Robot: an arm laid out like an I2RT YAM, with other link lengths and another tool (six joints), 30 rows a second.
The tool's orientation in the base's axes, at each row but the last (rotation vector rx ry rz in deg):
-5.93, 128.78, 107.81
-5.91, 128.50, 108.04
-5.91, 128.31, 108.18
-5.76, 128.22, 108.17
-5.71, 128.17, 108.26
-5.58, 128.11, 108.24
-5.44, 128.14, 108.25
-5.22, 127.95, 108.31
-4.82, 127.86, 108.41
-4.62, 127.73, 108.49
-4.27, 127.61, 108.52
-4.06, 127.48, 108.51
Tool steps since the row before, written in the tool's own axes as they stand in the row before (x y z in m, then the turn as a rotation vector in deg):
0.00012, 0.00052, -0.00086, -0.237, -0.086, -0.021
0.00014, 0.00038, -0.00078, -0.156, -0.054, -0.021
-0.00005, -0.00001, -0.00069, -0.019, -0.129, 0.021
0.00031, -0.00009, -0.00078, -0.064, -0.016, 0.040
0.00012, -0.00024, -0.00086, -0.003, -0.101, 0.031
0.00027, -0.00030, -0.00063, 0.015, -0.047, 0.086
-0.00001, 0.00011, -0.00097, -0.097, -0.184, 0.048
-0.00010, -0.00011, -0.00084, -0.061, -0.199, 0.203
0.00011, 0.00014, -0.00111, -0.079, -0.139, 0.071
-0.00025, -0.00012, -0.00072, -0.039, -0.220, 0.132
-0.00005, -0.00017, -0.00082, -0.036, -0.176, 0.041
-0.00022, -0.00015, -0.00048, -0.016, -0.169, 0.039
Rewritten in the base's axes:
-0.00031, -0.00074, 0.00062, 0.245, -0.055, -0.031
-0.00030, -0.00069, 0.00046, 0.160, -0.043, -0.017
-0.00003, -0.00068, 0.00011, 0.045, -0.004, -0.124
-0.00038, -0.00075, -0.00003, 0.070, 0.031, -0.009
-0.00017, -0.00088, -0.00012, 0.025, 0.012, -0.102
-0.00028, -0.00065, -0.00025, 0.004, 0.077, -0.062
-0.00013, -0.00093, 0.00026, 0.134, 0.006, -0.166
0.00001, -0.00085, 0.00004, 0.121, 0.159, -0.211
-0.00027, -0.00105, 0.00028, 0.111, 0.038, -0.130
0.00017, -0.00075, 0.00004, 0.094, 0.088, -0.225
-0.00003, -0.00084, -0.00003, 0.072, 0.007, -0.170
0.00018, -0.00052, -0.00003, 0.051, 0.008, -0.166

